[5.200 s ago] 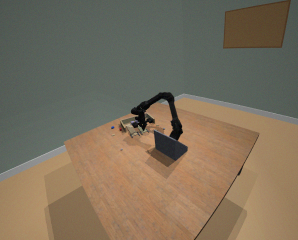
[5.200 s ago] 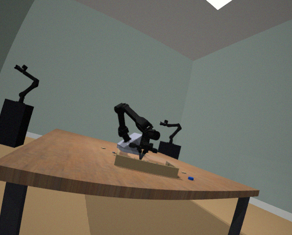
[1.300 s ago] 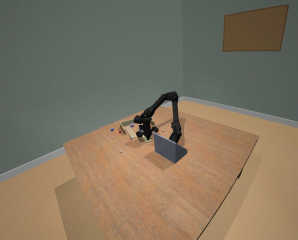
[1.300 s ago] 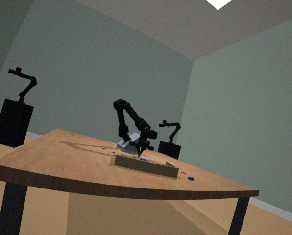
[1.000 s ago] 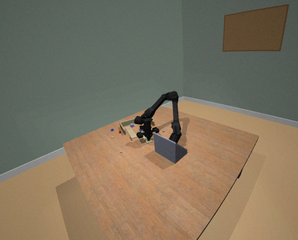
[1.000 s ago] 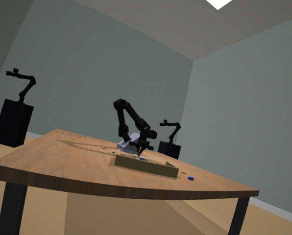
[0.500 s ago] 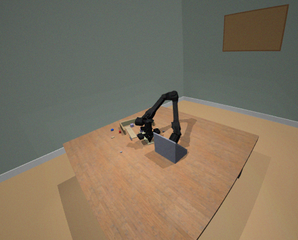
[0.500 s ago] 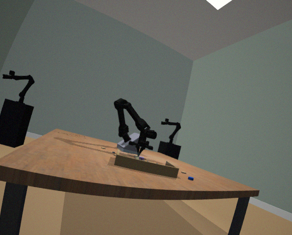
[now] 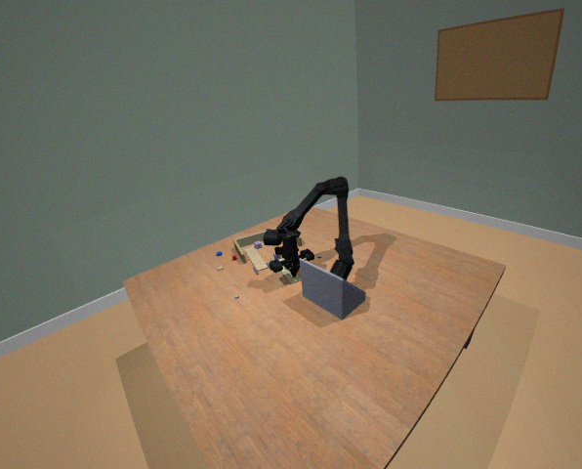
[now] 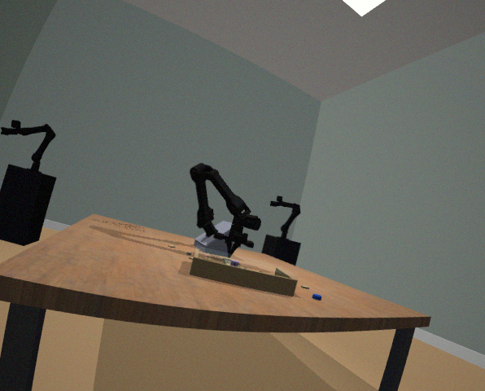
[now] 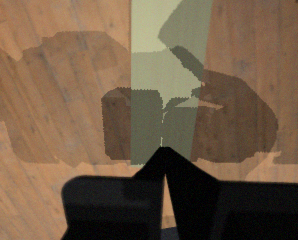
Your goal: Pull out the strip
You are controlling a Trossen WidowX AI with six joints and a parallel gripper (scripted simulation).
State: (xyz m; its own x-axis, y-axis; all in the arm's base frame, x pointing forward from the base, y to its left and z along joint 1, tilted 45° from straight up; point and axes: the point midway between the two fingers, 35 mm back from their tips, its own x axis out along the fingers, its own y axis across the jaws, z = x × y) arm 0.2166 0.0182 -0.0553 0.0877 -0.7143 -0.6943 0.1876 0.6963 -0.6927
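My gripper tip is now 13 cm to the left of the small tan block, 10 cm short of it and 1 cm above it. From my gripper tip the other things lie so: red piece: 35 cm ahead, 12 cm to the left; then small blue piece: 46 cm ahead, 16 cm to the left, 1 cm below.
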